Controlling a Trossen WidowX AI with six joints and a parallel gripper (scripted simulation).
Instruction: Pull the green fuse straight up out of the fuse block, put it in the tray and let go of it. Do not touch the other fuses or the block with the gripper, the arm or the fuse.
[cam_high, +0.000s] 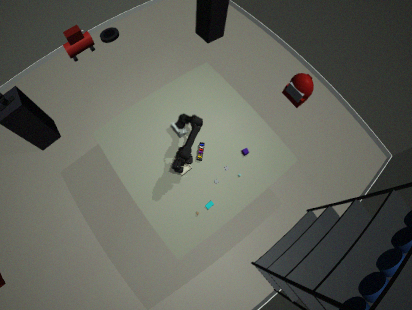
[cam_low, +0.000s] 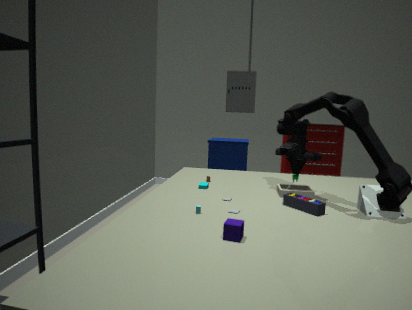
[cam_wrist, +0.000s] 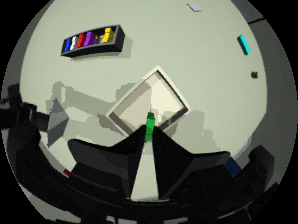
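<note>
The green fuse lies 1 cm below my gripper tip. From my gripper tip the other things lie so: purple cube: 48 cm to the left, 22 cm ahead, 6 cm below; small cyan block: 34 cm ahead, 32 cm to the left, 7 cm below.
</note>
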